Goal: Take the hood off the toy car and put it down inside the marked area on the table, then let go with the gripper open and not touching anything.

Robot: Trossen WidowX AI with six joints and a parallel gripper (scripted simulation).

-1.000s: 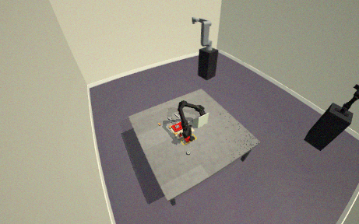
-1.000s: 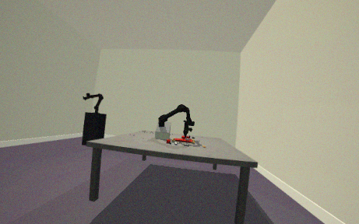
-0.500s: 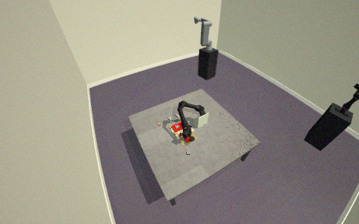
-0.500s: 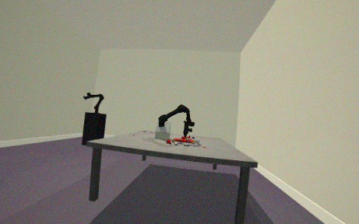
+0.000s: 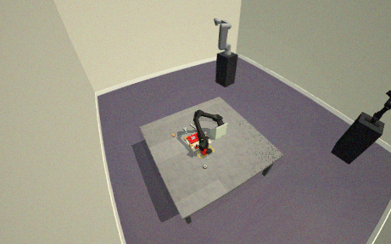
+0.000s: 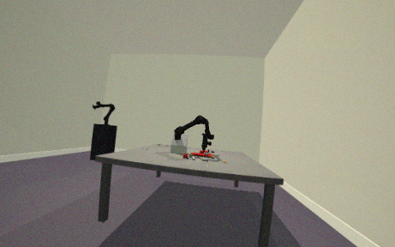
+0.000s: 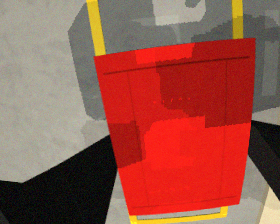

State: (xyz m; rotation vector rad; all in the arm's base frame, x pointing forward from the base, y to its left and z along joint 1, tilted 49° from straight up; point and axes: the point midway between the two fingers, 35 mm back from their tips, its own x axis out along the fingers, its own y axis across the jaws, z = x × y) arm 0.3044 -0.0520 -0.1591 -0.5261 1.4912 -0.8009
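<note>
Now: the red hood right at my gripper tip. Also, from my gripper tip: small wheel: 13 cm ahead, 15 cm to the left.
</note>
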